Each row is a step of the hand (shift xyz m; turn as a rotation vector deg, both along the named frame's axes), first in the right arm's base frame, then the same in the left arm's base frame.
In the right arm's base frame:
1: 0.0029 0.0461 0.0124 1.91 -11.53 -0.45
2: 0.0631 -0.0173 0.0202 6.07 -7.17 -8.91
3: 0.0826 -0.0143 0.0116 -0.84 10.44 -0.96
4: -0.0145 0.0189 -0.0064 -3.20 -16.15 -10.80
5: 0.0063 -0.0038 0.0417 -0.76 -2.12 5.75
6: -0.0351 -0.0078 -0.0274 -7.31 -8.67 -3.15
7: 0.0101 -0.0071 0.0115 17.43 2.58 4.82
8: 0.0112 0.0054 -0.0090 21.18 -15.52 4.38
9: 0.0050 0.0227 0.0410 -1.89 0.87 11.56
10: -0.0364 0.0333 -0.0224 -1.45 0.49 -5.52
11: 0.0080 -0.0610 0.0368 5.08 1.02 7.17
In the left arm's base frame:
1: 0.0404 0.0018 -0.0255 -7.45 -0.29 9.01
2: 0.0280 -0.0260 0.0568 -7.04 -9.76 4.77
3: 0.0345 -0.0458 0.0623 6.42 -1.33 -8.23
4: 0.0031 0.0030 -0.0243 -18.66 -3.84 4.97
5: 0.0228 0.0265 0.0238 1.27 4.94 3.48
6: -0.0366 0.0047 -0.0262 -11.18 3.65 0.58
7: 0.0059 0.0024 0.0156 12.49 -8.57 10.20
8: 0.0041 -0.0147 -0.0012 1.29 -9.35 24.89
9: 0.0404 0.0239 0.0042 5.99 9.59 3.17
10: -0.0056 0.0045 -0.0537 -3.32 -3.09 -3.50
11: -0.0192 0.0284 0.0630 6.95 1.67 5.21

